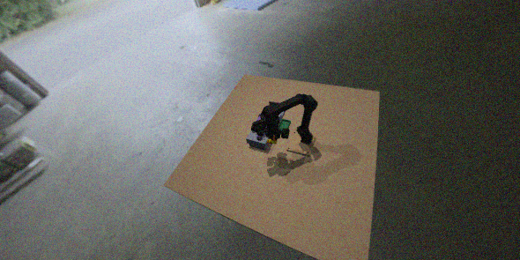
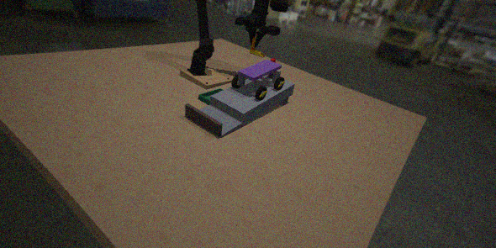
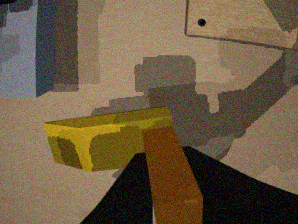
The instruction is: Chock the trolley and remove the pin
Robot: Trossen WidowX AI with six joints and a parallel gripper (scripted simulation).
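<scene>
The yellow chock is 2 cm ahead of my gripper tip, 1 cm to the left of it and 1 cm below it. The rest, counted from my gripper tip: dark lip: 39 cm to the right, 24 cm ahead, 15 cm below; then red-headed stop pin: 14 cm ahead, 4 cm below, 1 cm to the right; then trolley: 19 cm ahead, 12 cm to the right, 6 cm below.
</scene>
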